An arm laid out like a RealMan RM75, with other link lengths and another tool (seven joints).
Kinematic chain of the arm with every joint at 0, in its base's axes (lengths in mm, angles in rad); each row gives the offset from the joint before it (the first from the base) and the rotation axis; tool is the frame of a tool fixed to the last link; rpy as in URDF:
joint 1: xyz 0 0 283.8 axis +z
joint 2: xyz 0 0 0 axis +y
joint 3: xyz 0 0 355.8 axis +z
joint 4: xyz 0 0 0 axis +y
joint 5: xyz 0 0 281.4 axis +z
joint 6: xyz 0 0 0 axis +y
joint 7: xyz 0 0 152.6 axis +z
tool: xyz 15 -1 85 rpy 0 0.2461 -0.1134
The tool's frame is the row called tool.
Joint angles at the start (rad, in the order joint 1, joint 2, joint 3, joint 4, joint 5, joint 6, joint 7):
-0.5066 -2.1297 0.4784 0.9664 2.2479 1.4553 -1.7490
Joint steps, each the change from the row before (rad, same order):
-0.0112 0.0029 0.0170 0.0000 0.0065 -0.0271 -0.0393
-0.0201 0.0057 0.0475 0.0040 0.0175 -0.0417 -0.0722
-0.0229 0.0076 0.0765 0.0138 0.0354 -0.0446 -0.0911
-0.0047 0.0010 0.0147 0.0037 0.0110 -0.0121 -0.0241
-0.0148 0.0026 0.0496 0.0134 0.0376 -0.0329 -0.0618
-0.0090 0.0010 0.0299 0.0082 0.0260 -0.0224 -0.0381
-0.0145 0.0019 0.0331 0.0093 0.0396 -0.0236 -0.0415
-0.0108 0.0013 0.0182 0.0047 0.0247 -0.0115 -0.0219
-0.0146 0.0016 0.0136 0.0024 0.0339 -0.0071 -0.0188
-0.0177 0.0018 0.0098 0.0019 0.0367 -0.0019 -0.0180
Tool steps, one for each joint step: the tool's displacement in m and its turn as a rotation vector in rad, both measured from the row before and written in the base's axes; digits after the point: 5 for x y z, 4 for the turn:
0.00214 0.00878 0.00029 0.0026 0.0030 0.0248
0.00700 0.01445 -0.00263 -0.0105 0.0163 0.0330
0.01022 0.01552 -0.00546 -0.0246 0.0426 0.0302
0.00120 0.00346 -0.00072 -0.0018 0.0097 0.0121
0.00520 0.00983 -0.00318 -0.0088 0.0415 0.0218
0.00278 0.00618 -0.00164 -0.0014 0.0281 0.0135
0.00371 0.00782 -0.00132 -0.0026 0.0418 0.0108
0.00322 0.00491 -0.00067 -0.0023 0.0259 0.0024
0.00268 0.00480 -0.00066 -0.0064 0.0322 0.0015
0.00354 0.00491 -0.00020 -0.0083 0.0322 0.0005

